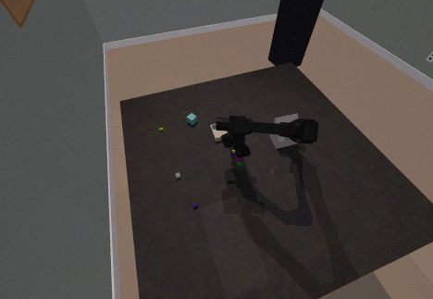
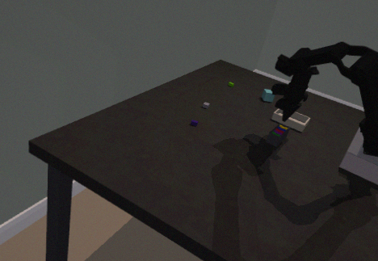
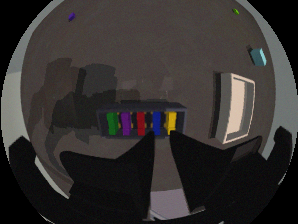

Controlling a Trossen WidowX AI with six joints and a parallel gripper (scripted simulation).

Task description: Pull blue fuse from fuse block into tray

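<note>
Now: gripper tip 50 mm above the blue fuse. Round my gripper tip: red fuse: 20 mm to the left, 50 mm below; yellow fuse: 10 mm behind, 20 mm to the right, 50 mm below; purple fuse: 10 mm ahead, 40 mm to the left, 50 mm below.
</note>
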